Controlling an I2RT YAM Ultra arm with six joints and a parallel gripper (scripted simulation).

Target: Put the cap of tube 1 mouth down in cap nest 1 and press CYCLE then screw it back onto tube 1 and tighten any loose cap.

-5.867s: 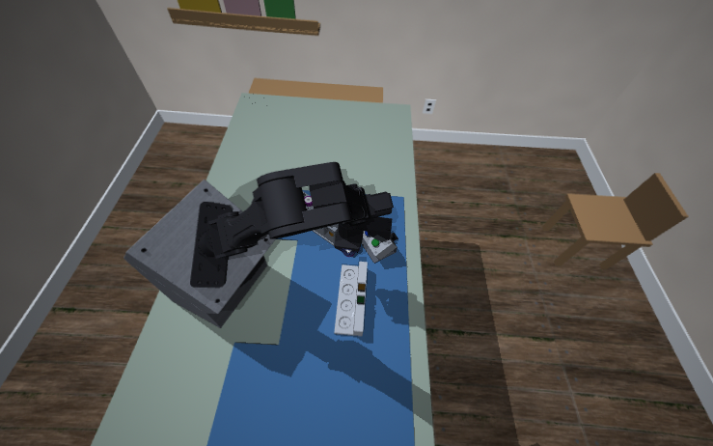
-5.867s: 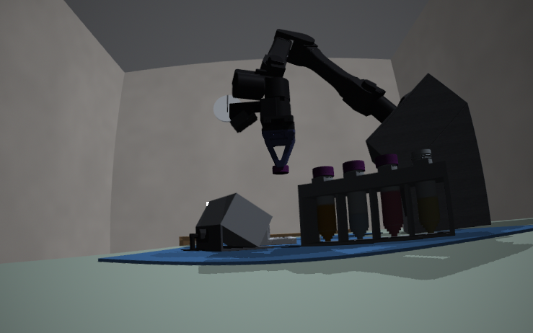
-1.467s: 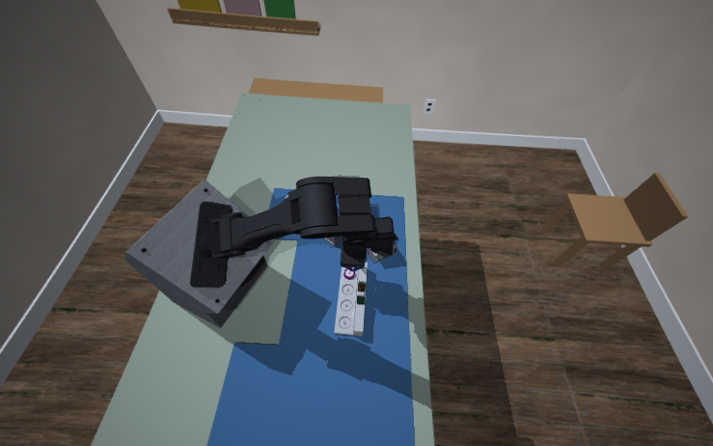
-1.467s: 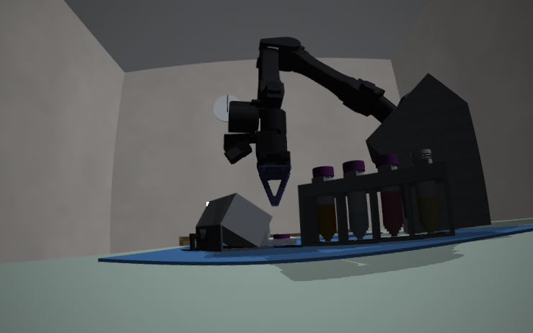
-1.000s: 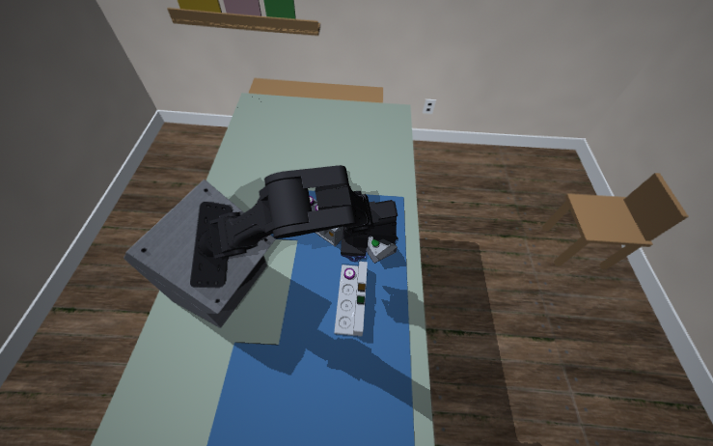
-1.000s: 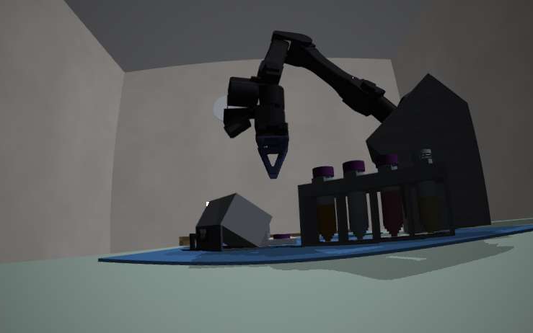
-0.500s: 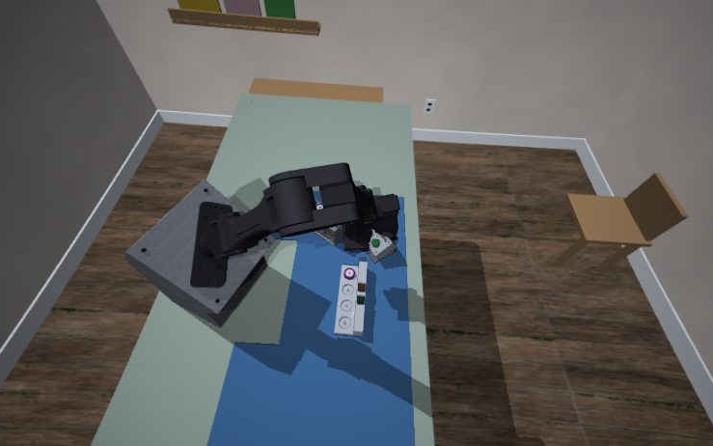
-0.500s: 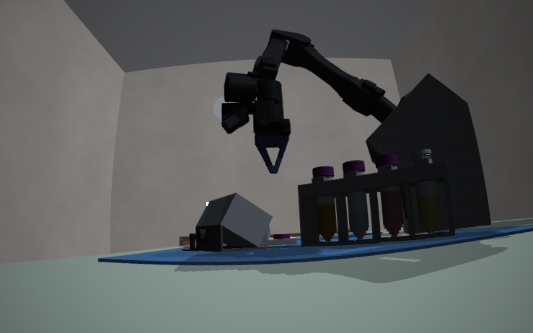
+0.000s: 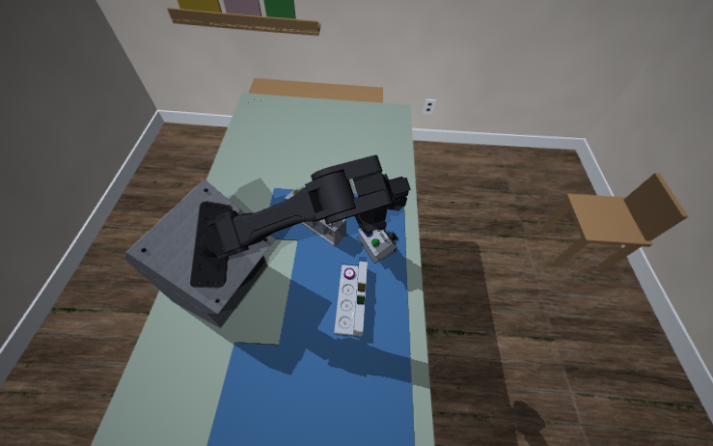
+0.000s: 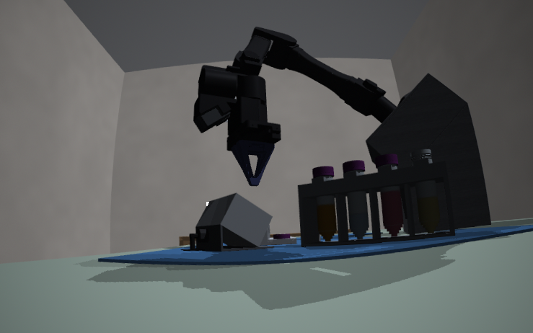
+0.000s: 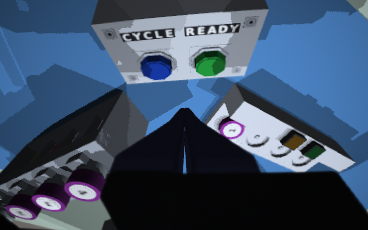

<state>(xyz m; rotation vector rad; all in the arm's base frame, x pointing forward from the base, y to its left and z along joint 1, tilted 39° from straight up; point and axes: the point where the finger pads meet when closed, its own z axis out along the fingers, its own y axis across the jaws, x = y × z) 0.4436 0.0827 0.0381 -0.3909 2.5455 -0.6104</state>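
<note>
Now: the blue cycle key 50 mm below my hand, 30 mm to the left of it and 10 mm ahead of it. The rest, counted from my hand: green ready key: 50 mm below, 30 mm ahead, 20 mm to the right; then key desk: 60 mm below, 30 mm ahead; then threaded neck of tube 1: 200 mm to the left, 190 mm behind.
</note>
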